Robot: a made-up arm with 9 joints. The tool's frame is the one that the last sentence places.
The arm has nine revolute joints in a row. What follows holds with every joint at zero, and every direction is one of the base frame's. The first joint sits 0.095 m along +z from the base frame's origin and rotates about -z. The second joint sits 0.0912 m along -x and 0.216 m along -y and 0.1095 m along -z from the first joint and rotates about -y. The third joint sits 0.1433 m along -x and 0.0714 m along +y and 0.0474 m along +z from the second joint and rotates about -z. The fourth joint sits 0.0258 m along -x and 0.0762 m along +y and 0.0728 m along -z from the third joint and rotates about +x. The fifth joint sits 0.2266 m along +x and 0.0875 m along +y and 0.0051 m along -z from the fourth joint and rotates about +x. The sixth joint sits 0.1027 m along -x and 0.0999 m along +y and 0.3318 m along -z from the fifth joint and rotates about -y. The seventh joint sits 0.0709 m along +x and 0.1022 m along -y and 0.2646 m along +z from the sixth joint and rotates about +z. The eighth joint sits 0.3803 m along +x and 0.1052 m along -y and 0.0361 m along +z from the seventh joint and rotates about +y. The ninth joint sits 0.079 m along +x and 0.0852 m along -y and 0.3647 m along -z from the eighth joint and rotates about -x. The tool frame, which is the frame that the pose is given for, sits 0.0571 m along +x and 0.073 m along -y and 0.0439 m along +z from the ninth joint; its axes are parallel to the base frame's.
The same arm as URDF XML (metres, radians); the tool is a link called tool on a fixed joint. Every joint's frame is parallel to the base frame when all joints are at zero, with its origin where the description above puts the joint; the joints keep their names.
<robot name="arm">
  <joint name="tool_joint" type="fixed">
    <parent link="link9"/>
    <child link="tool"/>
    <origin xyz="0.0571 -0.0730 0.0439"/>
  </joint>
  <joint name="joint 9" type="continuous">
    <parent link="link8"/>
    <child link="link9"/>
    <origin xyz="0.0790 -0.0852 -0.3647"/>
    <axis xyz="-1 0 0"/>
  </joint>
  <joint name="joint 8" type="continuous">
    <parent link="link7"/>
    <child link="link8"/>
    <origin xyz="0.3803 -0.1052 0.0361"/>
    <axis xyz="0 1 0"/>
  </joint>
  <joint name="joint 7" type="continuous">
    <parent link="link6"/>
    <child link="link7"/>
    <origin xyz="0.0709 -0.1022 0.2646"/>
    <axis xyz="0 0 1"/>
  </joint>
  <joint name="joint 6" type="continuous">
    <parent link="link5"/>
    <child link="link6"/>
    <origin xyz="-0.1027 0.0999 -0.3318"/>
    <axis xyz="0 -1 0"/>
  </joint>
  <joint name="joint 5" type="continuous">
    <parent link="link4"/>
    <child link="link5"/>
    <origin xyz="0.2266 0.0875 -0.0051"/>
    <axis xyz="1 0 0"/>
  </joint>
  <joint name="joint 4" type="continuous">
    <parent link="link3"/>
    <child link="link4"/>
    <origin xyz="-0.0258 0.0762 -0.0728"/>
    <axis xyz="1 0 0"/>
  </joint>
  <joint name="joint 3" type="continuous">
    <parent link="link2"/>
    <child link="link3"/>
    <origin xyz="-0.1433 0.0714 0.0474"/>
    <axis xyz="0 0 -1"/>
  </joint>
  <joint name="joint 2" type="continuous">
    <parent link="link1"/>
    <child link="link2"/>
    <origin xyz="-0.0912 -0.2160 -0.1095"/>
    <axis xyz="0 -1 0"/>
  </joint>
  <joint name="joint 1" type="continuous">
    <parent link="base"/>
    <child link="link1"/>
    <origin xyz="0.0000 0.0000 0.0950"/>
    <axis xyz="0 0 -1"/>
  </joint>
  <link name="base"/>
  <link name="link1"/>
  <link name="link2"/>
  <link name="link3"/>
  <link name="link4"/>
  <link name="link5"/>
  <link name="link6"/>
  <link name="link7"/>
  <link name="link8"/>
  <link name="link9"/>
  <link name="tool"/>
</robot>

